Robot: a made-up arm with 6 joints. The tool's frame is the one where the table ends. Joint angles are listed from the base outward.
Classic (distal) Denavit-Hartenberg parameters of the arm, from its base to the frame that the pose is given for. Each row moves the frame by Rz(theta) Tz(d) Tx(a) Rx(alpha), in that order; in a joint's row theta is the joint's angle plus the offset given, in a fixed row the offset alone. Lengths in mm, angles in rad.
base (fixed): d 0  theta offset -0.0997  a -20.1  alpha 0
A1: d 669  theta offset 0.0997  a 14  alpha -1.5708
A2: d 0  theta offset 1.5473  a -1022.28  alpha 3.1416
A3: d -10  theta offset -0.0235  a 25  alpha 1.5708
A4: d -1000  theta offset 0  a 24  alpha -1.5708
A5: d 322  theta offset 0  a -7  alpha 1.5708
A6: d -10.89  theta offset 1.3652  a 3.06  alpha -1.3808
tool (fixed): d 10.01  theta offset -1.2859  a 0  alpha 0
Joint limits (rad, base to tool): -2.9..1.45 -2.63..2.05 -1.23..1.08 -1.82..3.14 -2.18..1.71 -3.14..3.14
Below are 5 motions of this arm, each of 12 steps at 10 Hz.
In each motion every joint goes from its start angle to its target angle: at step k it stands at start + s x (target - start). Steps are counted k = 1, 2, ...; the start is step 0. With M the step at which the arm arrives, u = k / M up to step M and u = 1 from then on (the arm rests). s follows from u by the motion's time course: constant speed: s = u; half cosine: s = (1 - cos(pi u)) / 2; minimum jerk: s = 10 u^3 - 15 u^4 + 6 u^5.
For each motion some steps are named. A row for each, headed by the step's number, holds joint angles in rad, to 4 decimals.
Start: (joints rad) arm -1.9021 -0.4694 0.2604 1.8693 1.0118 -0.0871
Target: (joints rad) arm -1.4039 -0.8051 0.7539 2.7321 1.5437 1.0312
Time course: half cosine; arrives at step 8
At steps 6, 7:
6: -1.4769 -0.7559 0.6816 2.6057 1.4658 0.8674
7: -1.4229 -0.7923 0.7351 2.6993 1.5235 0.9886

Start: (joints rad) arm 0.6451 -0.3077 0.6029 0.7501 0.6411 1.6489
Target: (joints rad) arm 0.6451 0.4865 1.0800 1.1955 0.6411 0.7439
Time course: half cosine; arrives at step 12
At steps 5, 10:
5: 0.6451 -0.0134 0.7797 0.9152 0.6411 1.3135
10: 0.6451 0.4333 1.0480 1.1657 0.6411 0.8045

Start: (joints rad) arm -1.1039 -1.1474 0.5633 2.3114 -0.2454 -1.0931
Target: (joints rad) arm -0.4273 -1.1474 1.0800 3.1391 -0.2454 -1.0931
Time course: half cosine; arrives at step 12
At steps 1, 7, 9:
1: -1.0924 -1.1474 0.5721 2.3255 -0.2454 -1.0931
7: -0.6780 -1.1474 0.8885 2.8324 -0.2454 -1.0931
9: -0.5264 -1.1474 1.0043 3.0179 -0.2454 -1.0931

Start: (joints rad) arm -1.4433 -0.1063 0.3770 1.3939 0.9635 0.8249
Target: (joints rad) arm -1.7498 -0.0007 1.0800 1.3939 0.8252 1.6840
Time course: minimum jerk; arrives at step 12
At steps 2, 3, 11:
2: -1.4542 -0.1026 0.4020 1.3939 0.9586 0.8554
3: -1.4750 -0.0954 0.4498 1.3939 0.9492 0.9138
11: -1.7482 -0.0012 1.0764 1.3939 0.8259 1.6796

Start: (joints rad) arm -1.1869 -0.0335 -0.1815 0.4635 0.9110 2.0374
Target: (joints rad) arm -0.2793 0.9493 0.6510 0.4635 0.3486 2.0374
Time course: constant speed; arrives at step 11
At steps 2, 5, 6, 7, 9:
2: -1.0219 0.1452 -0.0301 0.4635 0.8087 2.0374
5: -0.7744 0.4132 0.1969 0.4635 0.6554 2.0374
6: -0.6918 0.5026 0.2726 0.4635 0.6042 2.0374
7: -0.6093 0.5919 0.3483 0.4635 0.5531 2.0374
9: -0.4443 0.7706 0.4996 0.4635 0.4509 2.0374

